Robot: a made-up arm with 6 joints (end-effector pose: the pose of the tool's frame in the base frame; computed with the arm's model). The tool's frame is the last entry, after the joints. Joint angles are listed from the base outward.
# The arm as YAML. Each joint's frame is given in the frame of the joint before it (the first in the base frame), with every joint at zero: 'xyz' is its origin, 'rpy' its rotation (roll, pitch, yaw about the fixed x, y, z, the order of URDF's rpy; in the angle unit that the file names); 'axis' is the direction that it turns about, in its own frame. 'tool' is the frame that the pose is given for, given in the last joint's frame.
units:
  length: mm
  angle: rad
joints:
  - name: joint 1
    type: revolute
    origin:
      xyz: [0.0, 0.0, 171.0]
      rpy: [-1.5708, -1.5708, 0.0]
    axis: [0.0, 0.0, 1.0]
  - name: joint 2
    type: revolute
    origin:
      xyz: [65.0, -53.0, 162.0]
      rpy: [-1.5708, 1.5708, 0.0]
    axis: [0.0, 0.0, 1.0]
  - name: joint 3
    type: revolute
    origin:
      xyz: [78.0, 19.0, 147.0]
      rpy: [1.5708, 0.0, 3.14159]
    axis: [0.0, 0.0, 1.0]
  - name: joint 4
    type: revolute
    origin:
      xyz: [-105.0, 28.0, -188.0]
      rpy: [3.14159, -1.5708, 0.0]
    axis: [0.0, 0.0, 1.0]
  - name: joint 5
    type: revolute
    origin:
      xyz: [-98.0, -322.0, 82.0]
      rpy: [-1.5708, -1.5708, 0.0]
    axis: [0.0, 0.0, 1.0]
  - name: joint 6
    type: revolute
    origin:
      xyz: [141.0, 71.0, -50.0]
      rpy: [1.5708, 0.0, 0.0]
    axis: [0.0, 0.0, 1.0]
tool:
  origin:
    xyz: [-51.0, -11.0, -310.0]
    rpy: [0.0, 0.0, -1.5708]
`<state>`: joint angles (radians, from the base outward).
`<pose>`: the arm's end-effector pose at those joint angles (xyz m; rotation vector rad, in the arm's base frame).
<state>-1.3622 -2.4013 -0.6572 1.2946 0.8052 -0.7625</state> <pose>-0.4102 0.2486 0.4133 1.8949 -1.1679 2.0467</pose>
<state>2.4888 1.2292 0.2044 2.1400 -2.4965 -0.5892</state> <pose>-0.3034 0.5174 0.0082 0.7857 0.2280 0.7491</pose>
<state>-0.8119 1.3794 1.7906 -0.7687 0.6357 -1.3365</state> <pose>0.1673 -0.1219 -0.2020 0.0476 0.6962 -2.5014</pose>
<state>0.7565 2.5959 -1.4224 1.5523 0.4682 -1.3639</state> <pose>0.1177 0.5447 0.0883 0.9302 0.2999 -0.3510</pose>
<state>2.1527 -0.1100 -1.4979 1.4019 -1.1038 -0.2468</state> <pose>0.0287 0.1841 0.4577 0.0930 -2.5795 -0.5778</pose>
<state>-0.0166 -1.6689 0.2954 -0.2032 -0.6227 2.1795</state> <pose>0.6248 0.2959 0.1114 -1.0143 0.9338 1.9536</pose>
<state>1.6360 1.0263 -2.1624 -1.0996 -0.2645 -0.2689</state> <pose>0.4323 -0.0769 0.4157 2.2708 -0.5021 -0.2109</pose>
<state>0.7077 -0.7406 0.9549 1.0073 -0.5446 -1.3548</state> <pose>0.2048 0.0546 -0.1355 -0.8000 0.7018 -2.5627</pose>
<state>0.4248 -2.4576 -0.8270 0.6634 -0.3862 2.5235</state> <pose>0.0473 -0.1980 0.2069 0.5827 2.7588 0.5900</pose>
